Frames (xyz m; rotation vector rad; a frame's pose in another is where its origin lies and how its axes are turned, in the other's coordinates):
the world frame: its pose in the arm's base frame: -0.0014 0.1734 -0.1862 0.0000 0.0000 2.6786
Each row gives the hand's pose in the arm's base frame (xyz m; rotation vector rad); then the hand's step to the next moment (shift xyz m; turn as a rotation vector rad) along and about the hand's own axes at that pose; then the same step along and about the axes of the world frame.
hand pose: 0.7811 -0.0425 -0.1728 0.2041 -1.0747 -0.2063
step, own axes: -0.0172 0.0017 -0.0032 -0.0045 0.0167 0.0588
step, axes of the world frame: 0.0073 -0.0035 -0.0156 0.0534 0.0116 0.0277
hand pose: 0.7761 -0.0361 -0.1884 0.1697 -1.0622 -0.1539
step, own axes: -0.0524 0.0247 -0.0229 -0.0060 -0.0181 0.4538
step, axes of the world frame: 0.0198 -0.0308 -0.0504 0.3390 0.2202 0.2071
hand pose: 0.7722 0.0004 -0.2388 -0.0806 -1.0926 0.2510
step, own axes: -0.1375 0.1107 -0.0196 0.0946 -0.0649 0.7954
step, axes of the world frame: 0.0876 -0.0404 -0.1491 0.5454 0.3692 0.4605
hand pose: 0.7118 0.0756 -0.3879 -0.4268 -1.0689 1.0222
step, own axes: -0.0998 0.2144 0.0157 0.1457 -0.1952 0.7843
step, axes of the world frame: 0.1219 0.0392 -0.1994 0.4675 0.3522 0.5760
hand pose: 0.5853 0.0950 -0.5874 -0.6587 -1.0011 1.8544
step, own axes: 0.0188 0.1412 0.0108 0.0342 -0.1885 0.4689
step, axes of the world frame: 0.0619 0.0588 -0.1146 0.2161 0.2102 0.4071
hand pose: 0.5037 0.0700 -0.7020 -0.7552 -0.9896 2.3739
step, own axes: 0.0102 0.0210 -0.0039 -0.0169 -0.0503 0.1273
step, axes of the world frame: 0.0059 0.0090 -0.0211 0.0342 0.0628 0.1180
